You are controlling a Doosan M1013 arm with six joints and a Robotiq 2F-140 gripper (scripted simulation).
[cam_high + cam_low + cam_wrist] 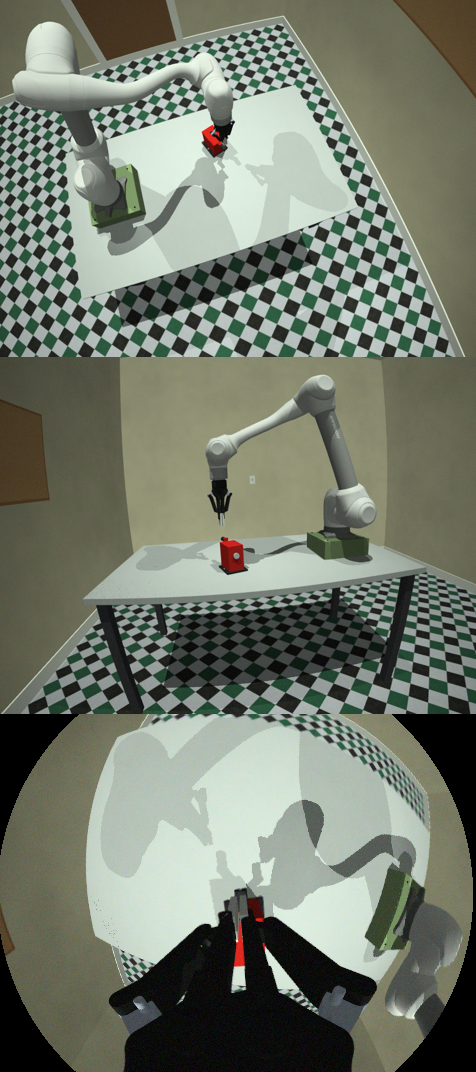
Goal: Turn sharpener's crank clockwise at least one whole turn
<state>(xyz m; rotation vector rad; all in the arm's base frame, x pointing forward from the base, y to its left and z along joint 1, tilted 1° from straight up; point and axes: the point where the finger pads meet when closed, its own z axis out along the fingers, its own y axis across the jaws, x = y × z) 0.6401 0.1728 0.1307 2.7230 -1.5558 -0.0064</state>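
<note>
Now: the dark crank knob 100 mm below my hand, 10 mm to the left of it and 10 mm behind it.
</note>
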